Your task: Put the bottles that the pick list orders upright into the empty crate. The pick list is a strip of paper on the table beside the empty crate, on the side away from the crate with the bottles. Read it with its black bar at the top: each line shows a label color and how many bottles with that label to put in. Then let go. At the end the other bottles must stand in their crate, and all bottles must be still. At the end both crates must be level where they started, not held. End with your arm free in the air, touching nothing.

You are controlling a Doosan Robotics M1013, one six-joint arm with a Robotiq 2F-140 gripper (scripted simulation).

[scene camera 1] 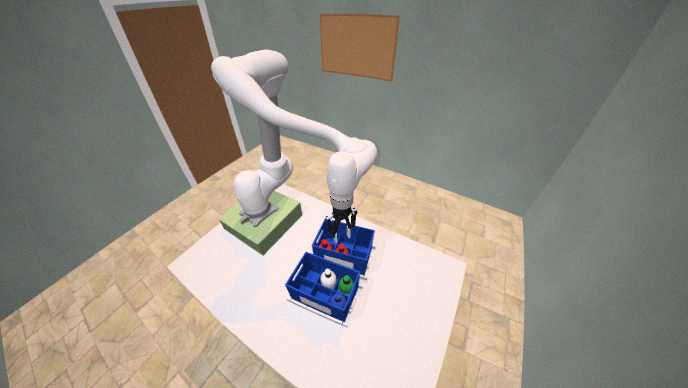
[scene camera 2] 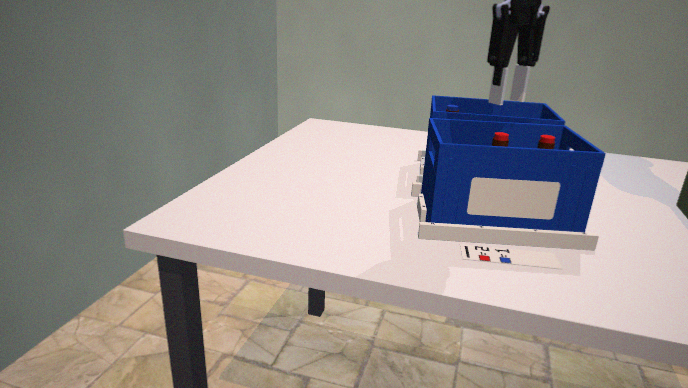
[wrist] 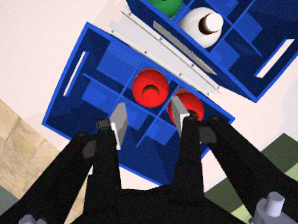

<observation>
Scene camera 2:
gripper: 506,102
blue crate: 465,182
blue crate: 517,110
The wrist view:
gripper: 149,109
blue crate: 150,148
white bottle: 205,29
red bottle: 150,85
</observation>
